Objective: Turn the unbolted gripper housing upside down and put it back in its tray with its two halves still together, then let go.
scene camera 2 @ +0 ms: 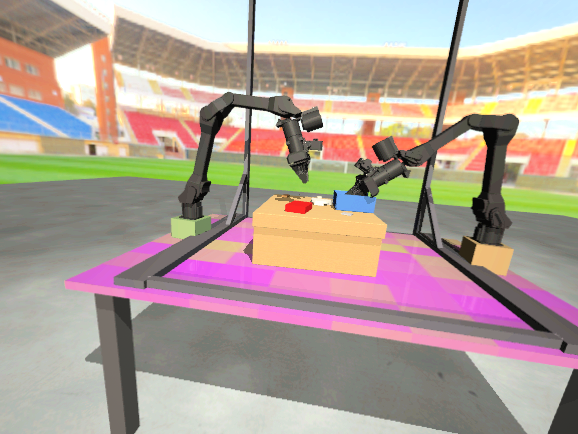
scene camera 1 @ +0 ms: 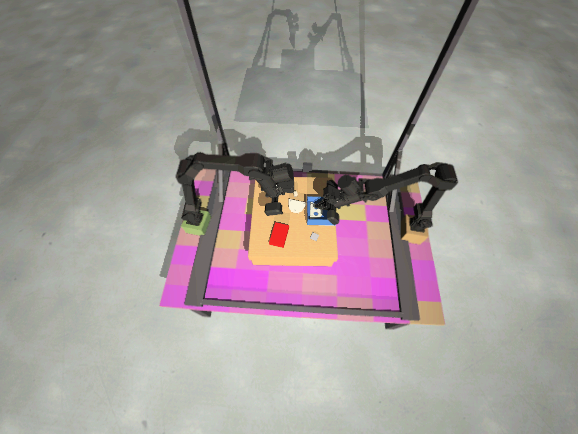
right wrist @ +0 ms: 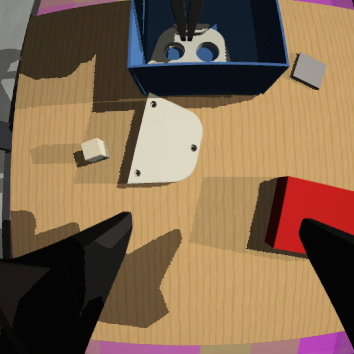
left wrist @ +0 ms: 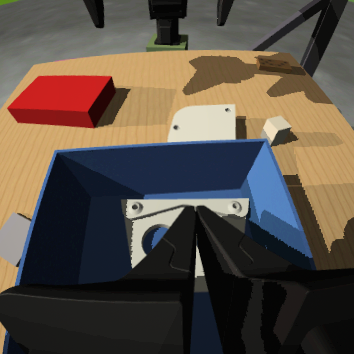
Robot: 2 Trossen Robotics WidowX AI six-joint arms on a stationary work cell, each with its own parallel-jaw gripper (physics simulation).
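Frame: origin at the left arm's base, x ahead, y left, z up, level; millimetres.
Where they show: left gripper, between the fingertips: point(scene camera 1: 314, 207) point(right wrist: 186, 40) point(left wrist: 194, 213); right gripper, between the fingertips: point(scene camera 2: 306, 182) point(scene camera 1: 283, 204) point(right wrist: 217, 223) point(left wrist: 159, 24); left arm's base, origin of its link: point(scene camera 2: 486, 242) point(scene camera 1: 417, 225); right arm's base, origin of its link: point(scene camera 2: 191, 217) point(scene camera 1: 195, 218) point(left wrist: 167, 39).
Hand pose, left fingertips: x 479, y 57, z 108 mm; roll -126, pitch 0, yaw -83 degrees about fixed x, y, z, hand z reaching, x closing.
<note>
Each offset is from my left fingertips to the top centre of the thing.
The cream housing @[dx -9, dy +3, dz -15 mm] point(scene camera 1: 314, 211) point(left wrist: 136, 234) point(right wrist: 191, 51) lies in the blue tray @[dx -31, dy +10, dz +17 mm] point(scene camera 1: 320, 221) point(scene camera 2: 355, 203) point(left wrist: 150, 170) point(right wrist: 207, 80). Its round holes show, and in the left wrist view two screw holes show along its far edge. I cannot tell which side is up. My left gripper point(left wrist: 194, 213) point(right wrist: 186, 40) is shut and empty, with its fingertips together over the housing, low inside the tray, hiding part of it. Contact cannot be told. My right gripper point(scene camera 2: 304, 181) point(right wrist: 217, 223) is open and empty, high above the wooden box, away from the tray.
A separate cream plate @[dx +80, dy -3, dz -17 mm] point(scene camera 1: 296, 205) point(left wrist: 205, 122) point(right wrist: 165, 145) lies beside the tray. Near it are a small cream cube @[dx +95, dy -67, dz -16 mm] point(left wrist: 276, 130) point(right wrist: 95, 150), a grey tile @[dx -18, dy +121, dz -33 mm] point(scene camera 1: 314, 236) point(right wrist: 309, 70) and a red block @[dx +125, dy +144, dz -16 mm] point(scene camera 1: 279, 234) point(scene camera 2: 298, 206). All stand on the wooden box @[dx +87, dy +30, dz -36 mm] point(scene camera 2: 315, 250).
</note>
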